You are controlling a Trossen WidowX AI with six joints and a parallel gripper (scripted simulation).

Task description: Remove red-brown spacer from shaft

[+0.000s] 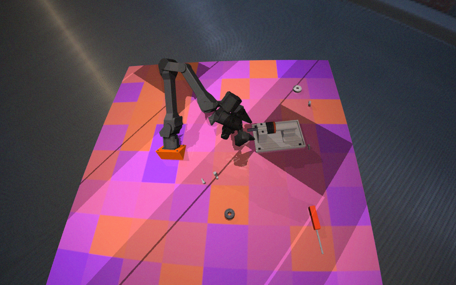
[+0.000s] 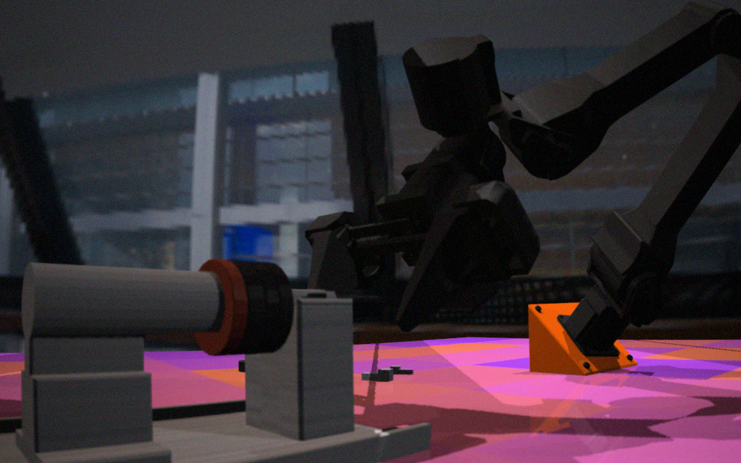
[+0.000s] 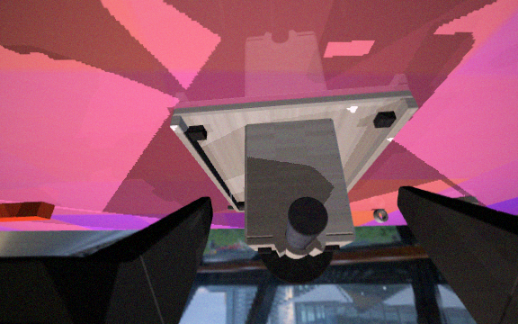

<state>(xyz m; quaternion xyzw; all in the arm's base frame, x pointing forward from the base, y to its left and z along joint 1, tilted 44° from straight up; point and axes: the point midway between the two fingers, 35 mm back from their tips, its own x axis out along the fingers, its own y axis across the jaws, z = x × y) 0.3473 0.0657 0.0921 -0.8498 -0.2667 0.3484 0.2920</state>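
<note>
My gripper tip is now 40 mm short of the blue-grey shaft, 10 mm to the right of it and 10 mm below it. From my gripper tip the other things lie so: red-brown spacer (90 mm ahead, 20 mm to the left, 10 mm above); black spacer (80 mm ahead, 20 mm to the left, 10 mm above); grey washer (210 mm ahead, 350 mm to the left, 60 mm below).
</note>
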